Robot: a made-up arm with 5 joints.
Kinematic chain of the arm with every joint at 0, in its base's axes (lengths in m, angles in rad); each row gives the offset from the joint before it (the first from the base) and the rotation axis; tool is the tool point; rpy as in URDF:
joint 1: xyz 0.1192 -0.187 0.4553 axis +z
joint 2: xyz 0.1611 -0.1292 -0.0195 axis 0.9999 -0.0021 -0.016
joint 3: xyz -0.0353 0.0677 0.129 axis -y
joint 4: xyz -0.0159 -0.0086 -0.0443 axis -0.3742 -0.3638 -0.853
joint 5: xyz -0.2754 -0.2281 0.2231 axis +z
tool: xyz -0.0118 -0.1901 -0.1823 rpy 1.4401 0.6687 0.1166
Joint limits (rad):
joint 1: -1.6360..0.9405
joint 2: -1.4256..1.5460
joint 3: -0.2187..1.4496
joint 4: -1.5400..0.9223
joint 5: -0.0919..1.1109
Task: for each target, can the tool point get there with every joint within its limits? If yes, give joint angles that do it. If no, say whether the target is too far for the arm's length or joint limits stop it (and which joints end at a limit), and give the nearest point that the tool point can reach.
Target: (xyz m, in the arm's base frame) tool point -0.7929 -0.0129 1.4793
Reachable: no: too far | nearest point -0.2848 -0.1415 0.8021 | short by 0.856 m
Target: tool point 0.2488 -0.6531 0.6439
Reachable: yes | joints 0.0470 -0.4001 -0.0490 -0.5385 0.4390
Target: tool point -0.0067 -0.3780 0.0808
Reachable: yes | joints -0.2700 0.9703 0.9186 0.0506 0.0109
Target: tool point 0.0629 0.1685 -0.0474
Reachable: no: joint limits stop it (at a limit: joint 1, joint 2, joint 5) | nearest point 0.0030 0.0344 0.1150 | short by 0.219 m
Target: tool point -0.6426 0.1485 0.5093
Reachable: no: joint limits stop it (at a limit: joint 1, joint 3, joint 5) | nearest point -0.4097 0.0187 0.4830 | short by 0.268 m
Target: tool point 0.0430 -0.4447 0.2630
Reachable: yes | joints 0.1563 1.1557 0.4337 0.4176 1.0062
